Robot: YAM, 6 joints.
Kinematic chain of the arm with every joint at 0, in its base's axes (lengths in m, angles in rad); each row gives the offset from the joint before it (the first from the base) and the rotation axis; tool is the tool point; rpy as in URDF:
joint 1: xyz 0 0 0.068 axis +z
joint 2: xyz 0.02 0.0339 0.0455 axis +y
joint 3: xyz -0.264 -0.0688 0 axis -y
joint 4: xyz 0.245 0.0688 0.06 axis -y
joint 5: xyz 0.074 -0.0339 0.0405 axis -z
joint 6: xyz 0.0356 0 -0.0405 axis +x
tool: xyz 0 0 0 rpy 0 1.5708 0
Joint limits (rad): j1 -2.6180..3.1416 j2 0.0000..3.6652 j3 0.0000..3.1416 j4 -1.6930..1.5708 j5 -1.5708..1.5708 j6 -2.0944..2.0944
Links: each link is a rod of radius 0.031 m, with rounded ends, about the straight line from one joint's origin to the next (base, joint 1, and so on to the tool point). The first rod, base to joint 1, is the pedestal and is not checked.
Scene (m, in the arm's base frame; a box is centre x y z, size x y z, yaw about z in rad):
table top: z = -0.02
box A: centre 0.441 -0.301 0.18 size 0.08 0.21 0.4 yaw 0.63
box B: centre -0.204 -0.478 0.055 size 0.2 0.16 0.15 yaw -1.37
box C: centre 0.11 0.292 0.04 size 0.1 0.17 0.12 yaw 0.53
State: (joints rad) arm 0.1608 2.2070 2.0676 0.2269 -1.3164 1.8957
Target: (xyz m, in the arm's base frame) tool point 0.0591 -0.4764 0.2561
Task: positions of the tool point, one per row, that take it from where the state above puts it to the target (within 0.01 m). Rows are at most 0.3 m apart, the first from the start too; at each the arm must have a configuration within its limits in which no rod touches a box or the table.
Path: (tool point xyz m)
1: 0.3930 0.0180 0.5384
2: 0.2096 -0.0165 0.6587
3: 0.0038 0.0376 0.6960
4: -0.1617 0.1692 0.6426
5: 0.0331 0.0159 0.6901
6: 0.1430 -0.1963 0.6238
7: 0.1417 -0.3848 0.4643
8: 0.0591 -0.4764 0.2561

